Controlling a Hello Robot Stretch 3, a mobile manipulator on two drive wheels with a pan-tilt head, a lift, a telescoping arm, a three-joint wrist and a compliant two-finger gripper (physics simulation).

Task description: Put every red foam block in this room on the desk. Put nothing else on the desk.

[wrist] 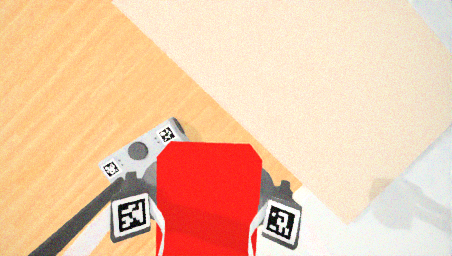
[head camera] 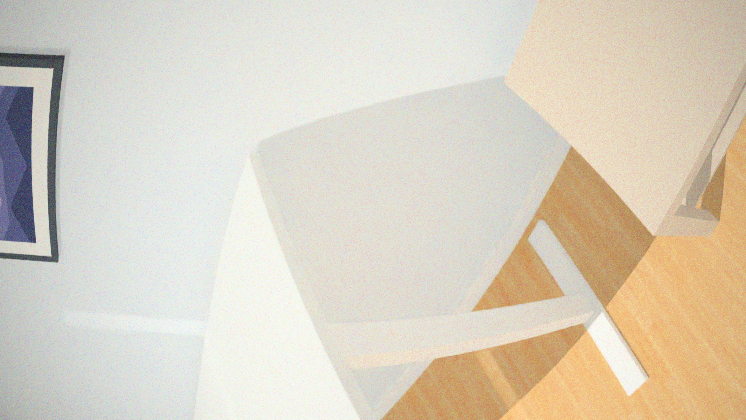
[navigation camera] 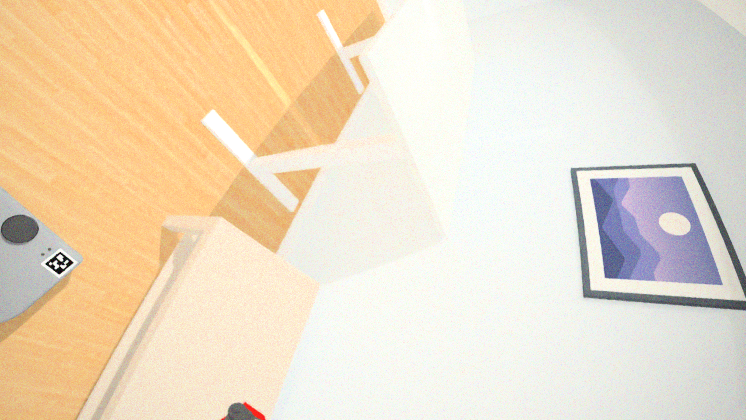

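Where they show: gripper, between the fingertips: [wrist: 209, 181]; robot's base, origin of its link: [wrist: 149, 143] [navigation camera: 20, 227].
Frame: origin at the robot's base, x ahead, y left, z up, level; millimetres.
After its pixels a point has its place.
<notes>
A red foam block [navigation camera: 255, 411] @(x 17, y -313, z 938 mm) [wrist: 209, 175] @(x -7, y -333, z 955 mm) fills the lower middle of the wrist view, and a small part of it shows at the bottom edge of the navigation view. My gripper [wrist: 209, 181] @(x -22, y -323, z 915 mm) is shut on this block, with one fingertip on each side. It does not show in the head view. A tall white desk [head camera: 261, 323] @(x 908, y -443, z 950 mm) [navigation camera: 430, 104] @(x 965, y -275, z 950 mm) stands against the wall, with a T-shaped leg. The gripper and block are away from this desk, near the lower beige table [head camera: 616, 104] @(x 278, y -525, z 450 mm) [navigation camera: 224, 313] @(x 162, y -498, z 450 mm) [wrist: 310, 75] @(x -60, y -619, z 450 mm). Their height above that table is hard to tell.
The beige table stands close to the desk's near end. The desk's white foot [head camera: 618, 354] [navigation camera: 227, 135] reaches out over the wooden floor. My grey base [navigation camera: 26, 281] @(x -84, y -113, z 160 mm) [wrist: 122, 156] @(x 17, y 64, z 160 mm) is on the floor beside the beige table. A framed picture [head camera: 15, 166] @(x 866, y -758, z 1543 mm) [navigation camera: 647, 229] @(x 858, y -760, z 1652 mm) hangs on the wall.
</notes>
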